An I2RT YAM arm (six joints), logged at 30 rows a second.
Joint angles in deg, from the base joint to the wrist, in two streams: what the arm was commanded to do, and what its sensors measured. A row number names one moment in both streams.
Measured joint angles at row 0:
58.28, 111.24, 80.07, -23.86, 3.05, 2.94
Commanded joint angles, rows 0 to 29:
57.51, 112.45, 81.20, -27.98, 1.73, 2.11
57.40, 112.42, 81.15, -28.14, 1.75, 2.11
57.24, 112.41, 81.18, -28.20, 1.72, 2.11
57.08, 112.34, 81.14, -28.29, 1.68, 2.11
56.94, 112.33, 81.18, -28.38, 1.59, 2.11
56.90, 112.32, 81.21, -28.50, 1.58, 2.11
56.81, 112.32, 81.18, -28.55, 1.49, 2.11
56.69, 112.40, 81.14, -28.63, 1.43, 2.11
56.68, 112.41, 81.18, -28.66, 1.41, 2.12
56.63, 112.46, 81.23, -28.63, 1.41, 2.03
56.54, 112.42, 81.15, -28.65, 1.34, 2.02
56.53, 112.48, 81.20, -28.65, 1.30, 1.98
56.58, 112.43, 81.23, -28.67, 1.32, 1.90
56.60, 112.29, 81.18, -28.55, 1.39, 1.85
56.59, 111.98, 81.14, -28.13, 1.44, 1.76
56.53, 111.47, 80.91, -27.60, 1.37, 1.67
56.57, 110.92, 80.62, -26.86, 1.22, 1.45
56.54, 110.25, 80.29, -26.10, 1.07, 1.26
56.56, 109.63, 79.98, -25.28, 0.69, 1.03
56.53, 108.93, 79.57, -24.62, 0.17, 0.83
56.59, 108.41, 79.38, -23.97, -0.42, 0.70
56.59, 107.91, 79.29, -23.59, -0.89, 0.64
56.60, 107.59, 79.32, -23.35, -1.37, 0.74
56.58, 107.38, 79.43, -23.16, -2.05, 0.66
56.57, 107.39, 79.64, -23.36, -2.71, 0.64
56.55, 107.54, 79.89, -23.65, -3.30, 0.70
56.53, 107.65, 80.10, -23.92, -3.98, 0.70
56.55, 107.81, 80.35, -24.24, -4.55, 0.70
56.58, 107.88, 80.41, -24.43, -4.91, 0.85
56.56, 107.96, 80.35, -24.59, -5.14, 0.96
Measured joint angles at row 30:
56.88, 109.49, 79.77, -24.86, -1.54, 1.43
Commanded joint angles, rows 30 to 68:
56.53, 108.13, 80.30, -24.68, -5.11, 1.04
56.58, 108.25, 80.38, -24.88, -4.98, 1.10
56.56, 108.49, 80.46, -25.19, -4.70, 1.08
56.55, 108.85, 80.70, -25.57, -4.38, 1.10
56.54, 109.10, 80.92, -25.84, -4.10, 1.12
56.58, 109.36, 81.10, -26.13, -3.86, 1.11
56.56, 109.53, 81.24, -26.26, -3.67, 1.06
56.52, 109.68, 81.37, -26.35, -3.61, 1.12
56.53, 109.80, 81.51, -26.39, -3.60, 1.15
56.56, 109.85, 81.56, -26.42, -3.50, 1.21
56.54, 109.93, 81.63, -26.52, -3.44, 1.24
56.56, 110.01, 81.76, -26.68, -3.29, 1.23
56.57, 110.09, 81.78, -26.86, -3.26, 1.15
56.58, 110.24, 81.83, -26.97, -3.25, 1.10
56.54, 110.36, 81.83, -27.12, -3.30, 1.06
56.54, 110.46, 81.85, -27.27, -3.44, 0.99
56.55, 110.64, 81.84, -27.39, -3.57, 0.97
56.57, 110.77, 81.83, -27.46, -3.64, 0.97
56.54, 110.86, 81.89, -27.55, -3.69, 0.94
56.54, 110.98, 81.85, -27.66, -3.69, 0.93
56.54, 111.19, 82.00, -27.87, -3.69, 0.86
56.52, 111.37, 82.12, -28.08, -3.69, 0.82
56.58, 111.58, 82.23, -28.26, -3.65, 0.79
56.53, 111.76, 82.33, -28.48, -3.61, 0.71
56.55, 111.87, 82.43, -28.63, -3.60, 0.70
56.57, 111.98, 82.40, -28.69, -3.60, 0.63
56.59, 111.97, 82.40, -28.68, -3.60, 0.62
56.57, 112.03, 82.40, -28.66, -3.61, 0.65
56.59, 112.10, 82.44, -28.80, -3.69, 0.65
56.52, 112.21, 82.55, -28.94, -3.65, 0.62
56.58, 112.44, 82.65, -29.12, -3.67, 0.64
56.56, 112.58, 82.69, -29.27, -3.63, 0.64
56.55, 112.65, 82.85, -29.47, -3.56, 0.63
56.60, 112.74, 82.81, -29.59, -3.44, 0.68
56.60, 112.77, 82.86, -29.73, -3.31, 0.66
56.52, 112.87, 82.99, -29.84, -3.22, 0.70
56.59, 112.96, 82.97, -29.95, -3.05, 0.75
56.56, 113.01, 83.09, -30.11, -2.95, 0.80
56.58, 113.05, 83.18, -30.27, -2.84, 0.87
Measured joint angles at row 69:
56.88, 111.04, 81.49, -27.16, -2.85, 1.41
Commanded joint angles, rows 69 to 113:
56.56, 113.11, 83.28, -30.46, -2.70, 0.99
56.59, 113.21, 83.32, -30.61, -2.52, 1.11
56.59, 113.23, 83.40, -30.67, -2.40, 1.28
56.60, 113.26, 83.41, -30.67, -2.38, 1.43
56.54, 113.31, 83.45, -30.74, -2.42, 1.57
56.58, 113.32, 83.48, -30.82, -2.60, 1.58
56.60, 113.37, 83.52, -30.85, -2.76, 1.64
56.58, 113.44, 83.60, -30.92, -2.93, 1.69
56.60, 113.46, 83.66, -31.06, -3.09, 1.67
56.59, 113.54, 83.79, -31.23, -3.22, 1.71
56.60, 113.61, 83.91, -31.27, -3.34, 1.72
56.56, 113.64, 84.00, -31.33, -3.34, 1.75
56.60, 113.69, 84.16, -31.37, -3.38, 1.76
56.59, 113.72, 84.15, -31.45, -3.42, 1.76
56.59, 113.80, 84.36, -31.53, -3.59, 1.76
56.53, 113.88, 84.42, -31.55, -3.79, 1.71
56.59, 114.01, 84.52, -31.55, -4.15, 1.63
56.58, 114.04, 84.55, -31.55, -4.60, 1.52
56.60, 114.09, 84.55, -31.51, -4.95, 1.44
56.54, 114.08, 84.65, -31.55, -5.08, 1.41
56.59, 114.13, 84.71, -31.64, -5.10, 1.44
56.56, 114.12, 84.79, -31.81, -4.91, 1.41
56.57, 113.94, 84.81, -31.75, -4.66, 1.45
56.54, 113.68, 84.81, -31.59, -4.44, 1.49
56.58, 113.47, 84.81, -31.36, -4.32, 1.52
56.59, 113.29, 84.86, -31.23, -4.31, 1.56
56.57, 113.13, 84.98, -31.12, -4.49, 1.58
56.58, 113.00, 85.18, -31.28, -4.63, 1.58
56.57, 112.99, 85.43, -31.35, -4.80, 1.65
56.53, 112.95, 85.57, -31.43, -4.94, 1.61
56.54, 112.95, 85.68, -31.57, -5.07, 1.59
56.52, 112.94, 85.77, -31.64, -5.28, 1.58
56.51, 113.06, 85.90, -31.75, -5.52, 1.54
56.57, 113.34, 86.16, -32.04, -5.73, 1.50
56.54, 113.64, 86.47, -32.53, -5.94, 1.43
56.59, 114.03, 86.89, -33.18, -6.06, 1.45
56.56, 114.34, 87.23, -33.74, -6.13, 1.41
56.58, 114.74, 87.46, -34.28, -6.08, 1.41
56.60, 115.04, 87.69, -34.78, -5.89, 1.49
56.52, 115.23, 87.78, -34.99, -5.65, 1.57
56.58, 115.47, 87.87, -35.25, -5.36, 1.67
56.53, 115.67, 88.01, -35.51, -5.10, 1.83
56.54, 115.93, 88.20, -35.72, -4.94, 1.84
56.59, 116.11, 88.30, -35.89, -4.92, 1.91
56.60, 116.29, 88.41, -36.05, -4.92, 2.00
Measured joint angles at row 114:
56.88, 114.63, 86.83, -33.04, -4.36, 1.48
